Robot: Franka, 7 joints.
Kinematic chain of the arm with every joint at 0, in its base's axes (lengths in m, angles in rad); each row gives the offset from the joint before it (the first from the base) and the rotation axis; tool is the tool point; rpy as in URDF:
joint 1: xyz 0 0 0.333 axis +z
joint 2: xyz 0 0 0 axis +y
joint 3: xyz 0 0 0.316 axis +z
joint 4: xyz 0.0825 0 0 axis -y
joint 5: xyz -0.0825 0 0.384 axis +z
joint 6: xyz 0 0 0 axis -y
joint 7: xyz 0.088 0 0 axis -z
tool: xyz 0 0 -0.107 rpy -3.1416 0 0
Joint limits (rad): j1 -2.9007..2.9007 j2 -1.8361..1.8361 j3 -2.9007..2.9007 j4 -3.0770..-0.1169 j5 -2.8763..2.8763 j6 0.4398..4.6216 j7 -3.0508..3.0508
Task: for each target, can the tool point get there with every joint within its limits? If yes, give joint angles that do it. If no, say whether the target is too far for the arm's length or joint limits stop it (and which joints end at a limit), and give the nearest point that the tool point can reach.
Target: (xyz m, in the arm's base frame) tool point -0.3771 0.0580 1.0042
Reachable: yes | joints 0.7568 -0.1047 2.3528 -0.9853 -2.3480 1.0915 1.8388
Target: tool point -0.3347 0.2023 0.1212
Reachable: yes | joints 2.4306 0.4028 0.1330 -2.7356 -0.0611 3.3300 -2.2017
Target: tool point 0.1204 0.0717 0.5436
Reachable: yes | joints 0.7056 -1.3175 -0.5734 -2.8354 -2.1870 3.7770 -0.9112
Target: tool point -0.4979 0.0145 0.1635
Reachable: yes | joints -1.0904 -0.8010 -2.1000 -2.4629 0.3146 3.2784 -2.2342
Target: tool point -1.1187 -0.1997 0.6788
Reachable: no: too far | nearest point -0.8080 -0.1442 0.5827 | short by 0.330 m
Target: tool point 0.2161 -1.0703 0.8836
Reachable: no: too far | nearest point 0.1516 -0.7509 0.7193 | short by 0.365 m
